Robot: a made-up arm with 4 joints.
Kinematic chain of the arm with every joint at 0, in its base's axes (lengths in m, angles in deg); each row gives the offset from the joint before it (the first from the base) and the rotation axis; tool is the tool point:
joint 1: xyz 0 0 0.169 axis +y
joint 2: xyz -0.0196 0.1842 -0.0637 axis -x
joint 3: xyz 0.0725 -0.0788 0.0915 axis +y
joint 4: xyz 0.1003 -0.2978 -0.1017 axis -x
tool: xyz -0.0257 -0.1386 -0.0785
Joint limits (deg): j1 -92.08..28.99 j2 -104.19..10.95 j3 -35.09..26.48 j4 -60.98..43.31
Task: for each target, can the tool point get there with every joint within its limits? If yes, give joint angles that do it. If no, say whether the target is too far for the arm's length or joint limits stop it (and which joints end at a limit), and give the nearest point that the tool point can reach.
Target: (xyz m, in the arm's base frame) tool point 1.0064 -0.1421 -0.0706
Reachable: no: too far | nearest point 0.5814 0.0052 0.0306 | short by 0.461 m
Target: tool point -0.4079 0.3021 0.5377
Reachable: no: joint limits stop it (at a limit: joint 1, joint 2, joint 3, joint 4) | nearest point 0.0605 -0.1992 0.4353 | short by 0.694 m
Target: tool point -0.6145 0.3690 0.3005
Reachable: no: joint limits stop it (at a limit: joint 1, joint 2, joint 3, joint 4) | nearest point -0.1834 0.4462 -0.1689 | short by 0.642 m
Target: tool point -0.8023 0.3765 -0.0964
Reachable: no: too far | nearest point -0.2367 0.3359 -0.2751 | short by 0.594 m
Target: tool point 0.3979 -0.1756 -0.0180
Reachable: yes | joints -42.48 -30.93 -10.81 -17.67
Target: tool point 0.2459 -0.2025 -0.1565
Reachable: yes | joints -14.28 -25.51 -8.18 -18.30
